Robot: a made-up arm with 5 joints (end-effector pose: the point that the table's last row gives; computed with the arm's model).
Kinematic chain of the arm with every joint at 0, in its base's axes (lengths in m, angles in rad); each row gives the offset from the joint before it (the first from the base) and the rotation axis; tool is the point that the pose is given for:
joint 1: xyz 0 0 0.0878 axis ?
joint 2: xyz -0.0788 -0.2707 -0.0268 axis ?
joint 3: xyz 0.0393 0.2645 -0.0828 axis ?
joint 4: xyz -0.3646 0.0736 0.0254 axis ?
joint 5: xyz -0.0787 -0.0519 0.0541 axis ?
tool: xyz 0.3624 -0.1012 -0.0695
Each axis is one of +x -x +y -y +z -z.
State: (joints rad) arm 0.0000 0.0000 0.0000 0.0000 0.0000
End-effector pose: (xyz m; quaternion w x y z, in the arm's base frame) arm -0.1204 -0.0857 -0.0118 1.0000 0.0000 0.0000 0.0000
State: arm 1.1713 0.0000 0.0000 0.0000 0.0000
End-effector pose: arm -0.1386 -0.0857 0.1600 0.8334 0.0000 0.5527 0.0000
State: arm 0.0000 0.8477 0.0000 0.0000 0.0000
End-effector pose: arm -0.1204 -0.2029 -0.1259 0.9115 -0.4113 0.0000 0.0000
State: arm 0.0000 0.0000 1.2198 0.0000 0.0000
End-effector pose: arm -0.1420 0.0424 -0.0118 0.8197 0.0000 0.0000 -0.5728
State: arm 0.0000 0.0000 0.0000 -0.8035 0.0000
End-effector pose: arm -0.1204 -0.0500 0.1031 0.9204 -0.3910 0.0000 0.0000
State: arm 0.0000 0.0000 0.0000 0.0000 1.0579
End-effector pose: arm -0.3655 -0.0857 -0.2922 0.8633 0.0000 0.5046 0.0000
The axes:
joint 1: +y
joint 2: -x
joint 3: -z
joint 4: +x
joint 5: +y

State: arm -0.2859 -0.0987 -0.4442 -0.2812 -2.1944
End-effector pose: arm -0.6648 -0.2678 0.2404 0.2760 0.1251 -0.9323 0.1976
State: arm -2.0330 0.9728 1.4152 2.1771 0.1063
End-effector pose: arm 0.3198 -0.1799 0.4133 0.1763 -0.2044 0.8852 -0.3788
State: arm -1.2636 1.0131 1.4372 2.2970 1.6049
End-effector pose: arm 0.7761 0.1996 0.1467 0.7055 0.0065 -0.5441 0.4540
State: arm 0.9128 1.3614 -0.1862 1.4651 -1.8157
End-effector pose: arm -0.1725 -0.4691 0.4955 0.9348 0.0249 -0.3512 -0.0475
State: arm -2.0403 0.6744 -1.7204 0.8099 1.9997
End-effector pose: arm 0.0719 -0.8000 0.0273 0.6611 -0.5224 0.4990 -0.2028
